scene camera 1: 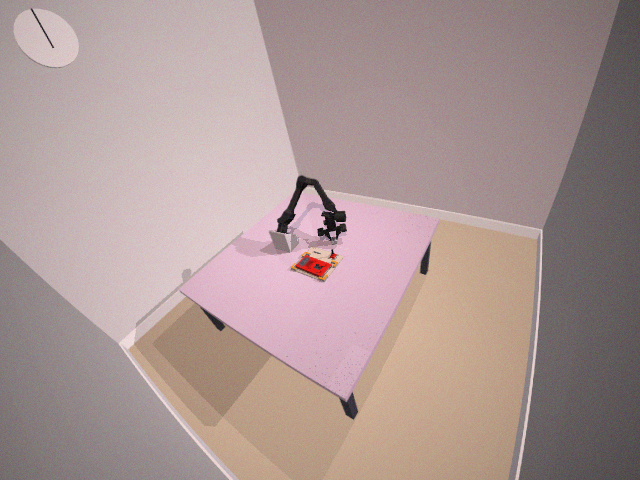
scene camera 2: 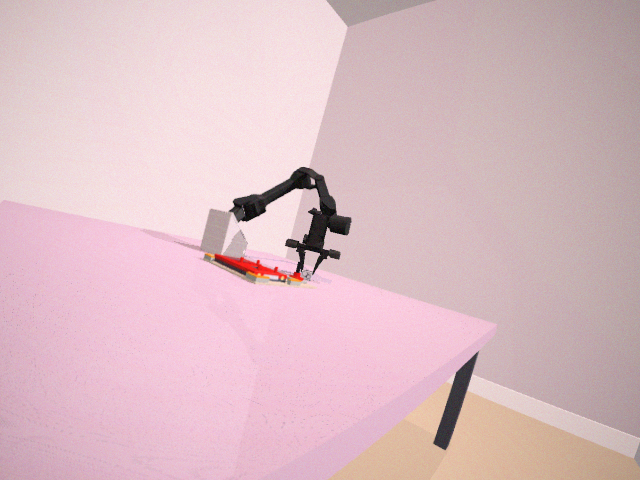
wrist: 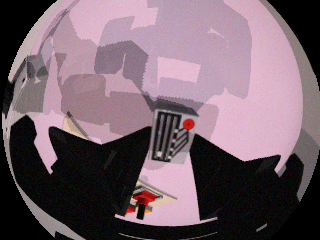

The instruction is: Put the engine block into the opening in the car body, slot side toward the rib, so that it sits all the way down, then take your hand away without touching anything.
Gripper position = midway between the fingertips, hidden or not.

In view: the gripper (scene camera 2: 307, 273), an engine block (wrist: 173, 127) and a car body (scene camera 2: 241, 265).
The gripper also shows in the wrist view (wrist: 171, 134).
